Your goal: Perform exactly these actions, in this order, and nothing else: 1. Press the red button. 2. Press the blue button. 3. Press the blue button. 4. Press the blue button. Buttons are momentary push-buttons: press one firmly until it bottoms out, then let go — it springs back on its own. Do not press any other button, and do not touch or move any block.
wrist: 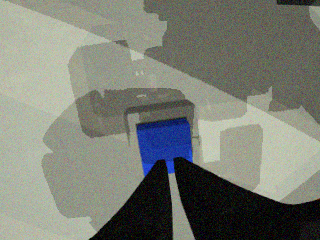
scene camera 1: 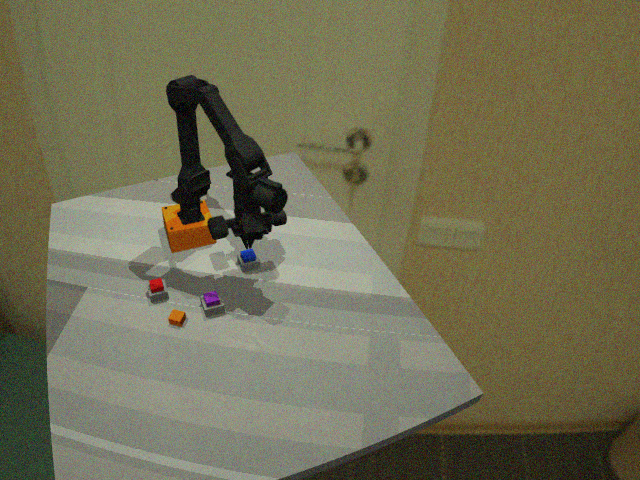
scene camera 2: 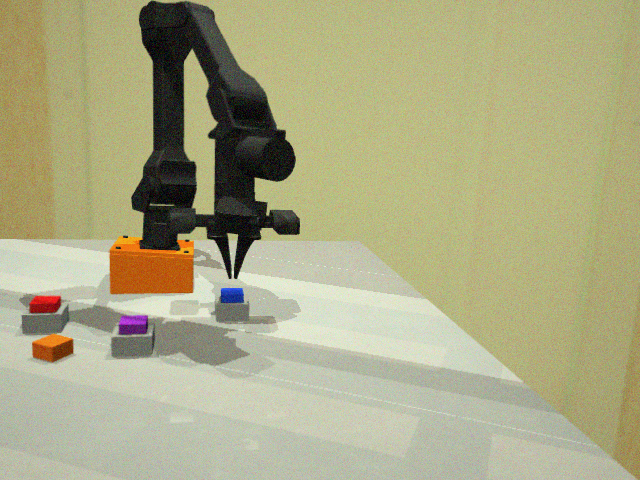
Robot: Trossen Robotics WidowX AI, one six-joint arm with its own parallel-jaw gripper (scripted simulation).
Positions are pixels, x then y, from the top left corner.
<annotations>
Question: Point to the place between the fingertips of my gripper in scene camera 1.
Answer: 248,247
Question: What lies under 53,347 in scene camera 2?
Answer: An orange block.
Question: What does my gripper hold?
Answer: Nothing.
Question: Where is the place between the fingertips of my gripper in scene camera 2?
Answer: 232,278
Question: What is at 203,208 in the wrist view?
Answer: My gripper.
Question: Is my gripper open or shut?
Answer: Shut.
</annotations>
